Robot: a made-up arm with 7 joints.
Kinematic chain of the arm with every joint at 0, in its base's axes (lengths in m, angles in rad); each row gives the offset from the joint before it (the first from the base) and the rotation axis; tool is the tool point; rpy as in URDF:
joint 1: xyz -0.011 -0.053 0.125 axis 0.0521 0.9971 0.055
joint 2: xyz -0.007 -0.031 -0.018 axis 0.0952 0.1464 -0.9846
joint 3: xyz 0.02 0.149 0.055 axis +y
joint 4: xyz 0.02 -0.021 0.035 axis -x
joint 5: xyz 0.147 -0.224 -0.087 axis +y
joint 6: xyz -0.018 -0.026 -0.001 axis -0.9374 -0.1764 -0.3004
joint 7: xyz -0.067 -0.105 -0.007 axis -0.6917 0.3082 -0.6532
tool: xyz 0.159 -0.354 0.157 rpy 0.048 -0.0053 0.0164
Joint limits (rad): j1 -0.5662..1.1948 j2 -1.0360..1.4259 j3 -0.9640..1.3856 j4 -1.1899..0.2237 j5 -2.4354..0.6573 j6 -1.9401..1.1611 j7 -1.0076..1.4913
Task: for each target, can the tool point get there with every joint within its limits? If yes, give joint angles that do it. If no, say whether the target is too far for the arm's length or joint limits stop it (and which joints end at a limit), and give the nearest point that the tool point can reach.
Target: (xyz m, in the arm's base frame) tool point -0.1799 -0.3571 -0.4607
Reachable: yes | joints 0.5761 -0.4840 0.5333 -0.6931 -0.0016 -0.6601 0.2822
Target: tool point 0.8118 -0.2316 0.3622
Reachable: no: joint limits stop it (at a limit: joint 3, joint 4) | nearest point 0.7570 -0.2220 0.3463 | short by 0.058 m
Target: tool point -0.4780 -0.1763 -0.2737
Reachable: yes | joints 0.3873 0.8845 0.5999 -1.0401 -1.4172 -0.4307 -0.2739
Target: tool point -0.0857 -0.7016 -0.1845
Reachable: yes | joints 0.9782 0.7437 -0.5438 -0.4580 -0.0346 -0.4769 -0.4151
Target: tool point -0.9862 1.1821 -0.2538
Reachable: no: too far | nearest point -0.4598 0.5315 -0.0595 | short by 0.859 m
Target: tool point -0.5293 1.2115 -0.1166
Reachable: no: too far | nearest point -0.2832 0.6493 -0.0142 | short by 0.622 m
